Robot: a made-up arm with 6 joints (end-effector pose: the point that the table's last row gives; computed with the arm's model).
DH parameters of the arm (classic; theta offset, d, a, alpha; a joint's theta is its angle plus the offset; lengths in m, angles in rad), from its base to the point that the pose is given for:
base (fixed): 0 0 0.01 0
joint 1: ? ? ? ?
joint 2: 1.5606 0 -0.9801 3.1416
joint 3: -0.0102 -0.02 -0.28 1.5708
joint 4: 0 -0.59 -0.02 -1.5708
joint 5: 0 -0.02 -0.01 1.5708
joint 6: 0.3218 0 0.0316 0
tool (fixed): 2.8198 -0.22 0 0
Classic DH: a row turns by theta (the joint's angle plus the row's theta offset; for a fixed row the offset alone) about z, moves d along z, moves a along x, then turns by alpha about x.
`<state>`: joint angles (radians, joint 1 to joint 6).
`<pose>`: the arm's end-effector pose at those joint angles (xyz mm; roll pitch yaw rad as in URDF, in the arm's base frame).
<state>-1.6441 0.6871 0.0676 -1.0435 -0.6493 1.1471</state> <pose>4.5 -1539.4 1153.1 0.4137 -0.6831 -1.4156</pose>
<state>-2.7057 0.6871 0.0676 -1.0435 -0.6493 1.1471</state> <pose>-1336.8 -745.6 1153.1 0.4137 -0.6831 -2.4772</pose>
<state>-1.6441 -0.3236 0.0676 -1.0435 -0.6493 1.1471</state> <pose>82.0 -484.3 2079.0 -1.6727 -1.3483 0.5760</pose>
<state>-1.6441 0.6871 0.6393 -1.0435 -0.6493 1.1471</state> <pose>2.5 -1566.4 1603.0 0.0475 -1.2214 -1.1051</pose>
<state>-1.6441 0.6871 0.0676 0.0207 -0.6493 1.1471</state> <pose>-94.3 -1506.9 1117.9 -0.2833 -0.1071 -0.4671</pose>
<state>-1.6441 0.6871 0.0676 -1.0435 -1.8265 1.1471</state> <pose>94.9 -1334.1 1250.1 1.2991 -0.3767 -1.0131</pose>
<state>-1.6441 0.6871 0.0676 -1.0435 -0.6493 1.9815</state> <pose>-9.8 -1560.1 1158.1 -0.3487 -0.7141 -0.3010</pose>
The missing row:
joint 1: 0 0.66 0.17 -1.5708
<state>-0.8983 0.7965 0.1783 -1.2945 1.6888 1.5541</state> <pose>781.1 -1305.4 1309.4 -2.0651 -0.9158 -0.4305</pose>
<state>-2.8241 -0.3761 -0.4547 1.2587 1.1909 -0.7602</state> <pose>-402.6 -385.2 1827.8 -1.9989 -0.9090 0.2455</pose>
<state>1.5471 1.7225 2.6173 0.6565 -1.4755 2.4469</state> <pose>136.9 1450.8 1104.1 -0.5090 1.0702 -2.8942</pose>
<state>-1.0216 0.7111 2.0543 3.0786 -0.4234 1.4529</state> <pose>375.1 -544.0 2261.6 -2.9450 -0.0088 -2.4154</pose>
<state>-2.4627 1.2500 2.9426 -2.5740 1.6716 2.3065</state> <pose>-797.7 -510.1 1494.9 1.5734 -0.6703 1.6837</pose>
